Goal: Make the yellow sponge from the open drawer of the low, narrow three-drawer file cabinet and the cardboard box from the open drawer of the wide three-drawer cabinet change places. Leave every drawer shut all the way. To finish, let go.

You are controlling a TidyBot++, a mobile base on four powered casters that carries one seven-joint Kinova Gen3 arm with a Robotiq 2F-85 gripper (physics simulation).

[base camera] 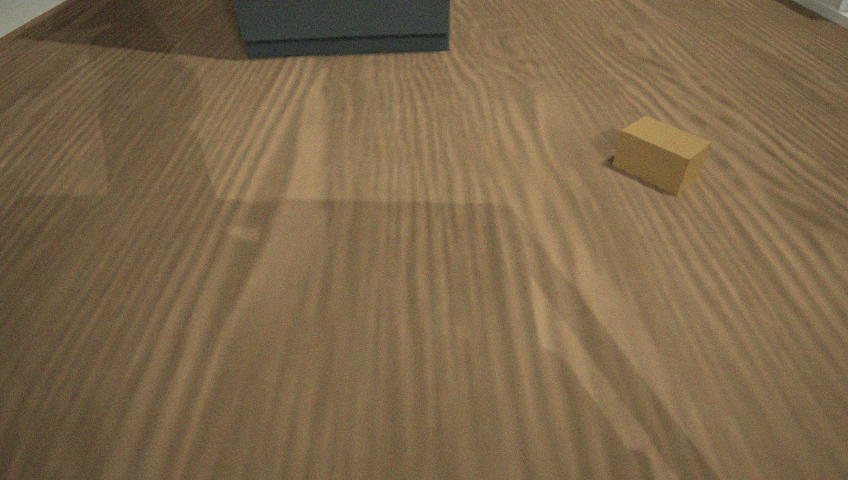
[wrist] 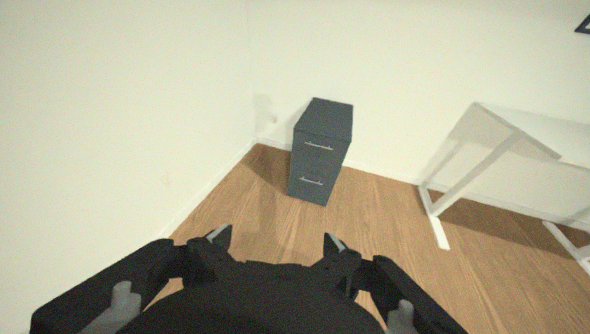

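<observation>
A tan, sharp-edged block that looks like the cardboard box lies on the floor at the right of the base view. The yellow sponge does not show in either view. A dark blue-grey cabinet stands by the wall ahead. In the wrist view its front shows two bar handles, one above the other, and no drawer stands out. I cannot tell from this whether it is one of the two named cabinets. My gripper is open and empty, in the air well in front of the cabinet.
A white table stands against the wall to the right of the cabinet, with a floor-level foot reaching forward. A wall runs along the left and meets the back wall in a corner beside the cabinet. Part of a dark picture frame shows at the upper right.
</observation>
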